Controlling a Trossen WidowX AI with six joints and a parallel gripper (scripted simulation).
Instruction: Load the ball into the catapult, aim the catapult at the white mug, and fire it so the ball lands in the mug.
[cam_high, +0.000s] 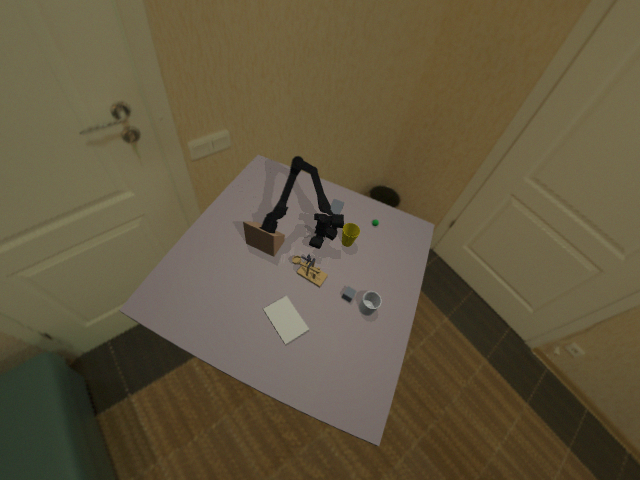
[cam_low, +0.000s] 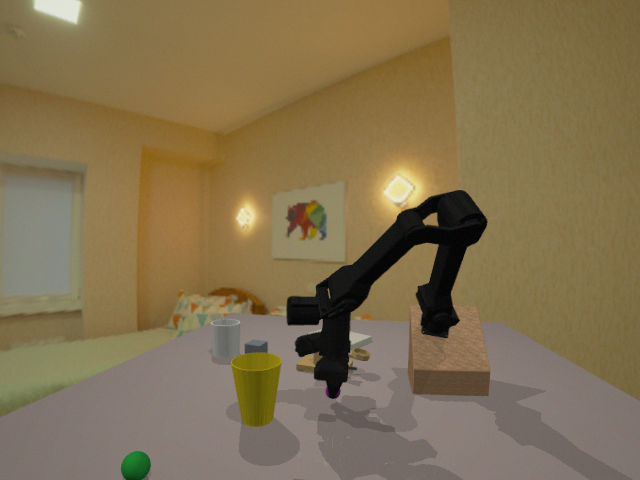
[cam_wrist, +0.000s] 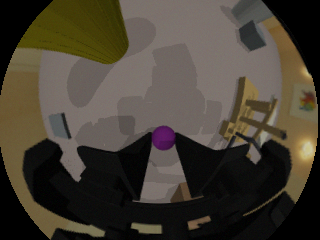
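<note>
Now: gripper tip 30 mm short of the wooden catapult, 160 mm to the left of it and 30 mm below it. The rest, counted from my gripper tip: purple ball (10 mm above); then yellow cup (120 mm ahead, 110 mm to the left, 10 mm above); then flat grey tile (60 mm behind, 300 mm to the left, 20 mm below).
</note>
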